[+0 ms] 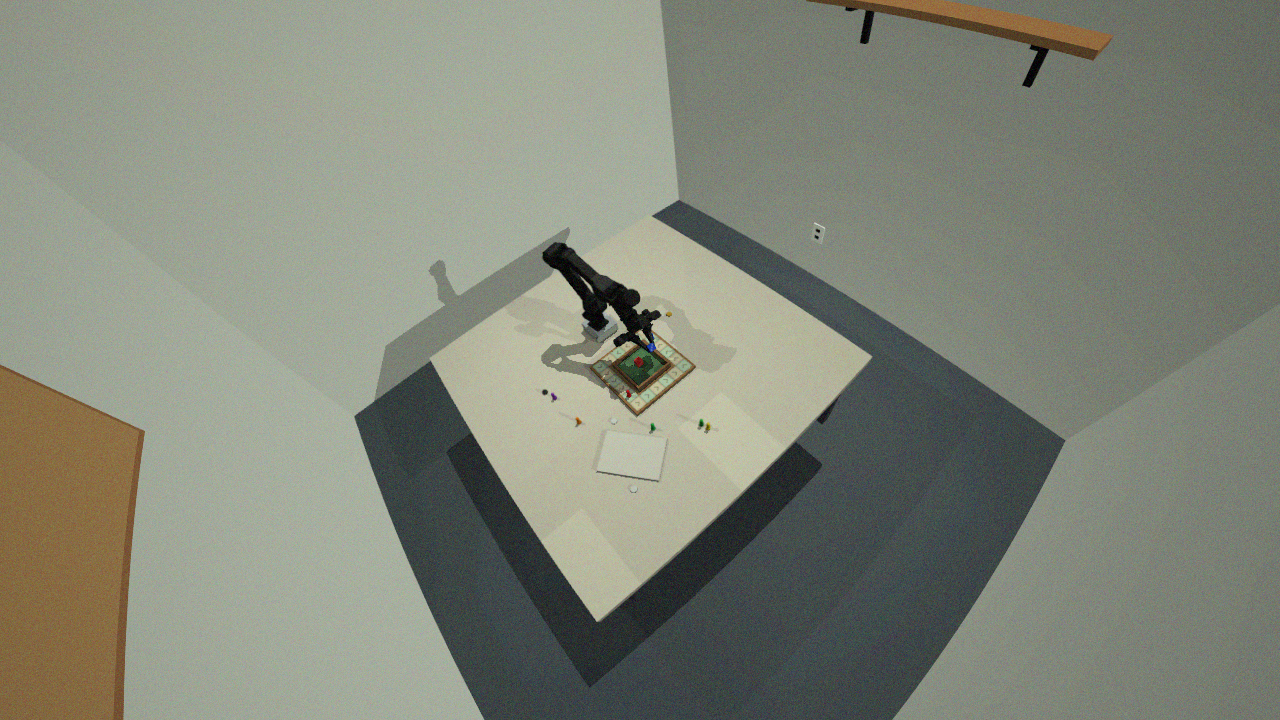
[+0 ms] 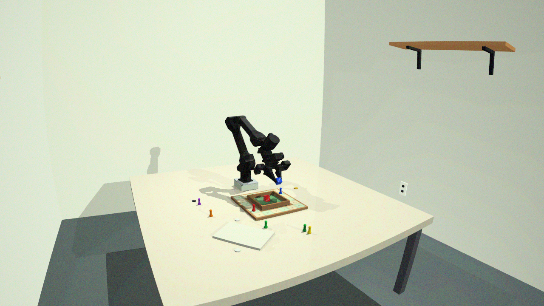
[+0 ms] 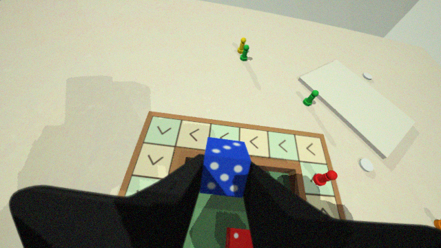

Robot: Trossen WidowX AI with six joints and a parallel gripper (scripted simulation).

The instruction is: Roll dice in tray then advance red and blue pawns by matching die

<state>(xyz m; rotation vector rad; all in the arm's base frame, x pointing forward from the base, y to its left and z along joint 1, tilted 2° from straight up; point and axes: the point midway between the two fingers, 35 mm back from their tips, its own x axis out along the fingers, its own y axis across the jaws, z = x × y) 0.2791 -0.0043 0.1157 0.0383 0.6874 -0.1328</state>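
Now: the red pawn 150 mm to the right of my gripper tip, 100 mm below it and 10 mm ahead of it. From my gripper tip the other things lie so: white card (310 mm to the right, 170 mm ahead, 120 mm below); then green tray (120 mm below, 40 mm behind, 30 mm to the right); then blue pawn (100 mm below, 90 mm to the left, 90 mm behind).
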